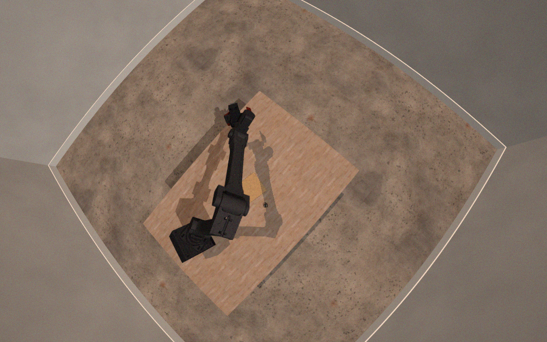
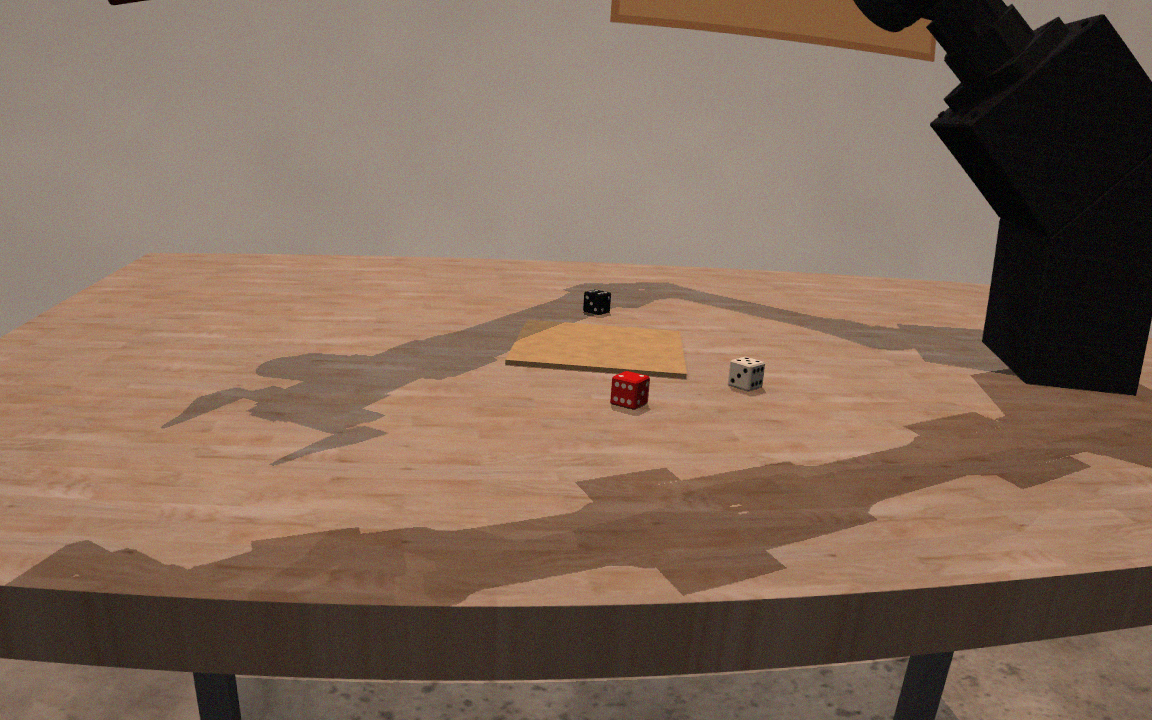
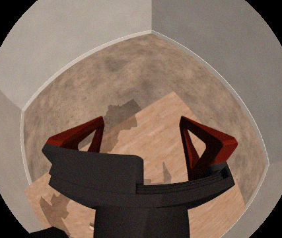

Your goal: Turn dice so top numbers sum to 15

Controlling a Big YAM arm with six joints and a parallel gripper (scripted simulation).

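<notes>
Right now the black die is 400 mm behind my hand, 320 mm to the right of it and 250 mm below it. Round my hand: tan mat: 340 mm behind, 260 mm below, 190 mm to the right; then red die: 300 mm behind, 250 mm below, 50 mm to the right; then white die: 410 mm behind, 250 mm below, 70 mm to the right.
</notes>
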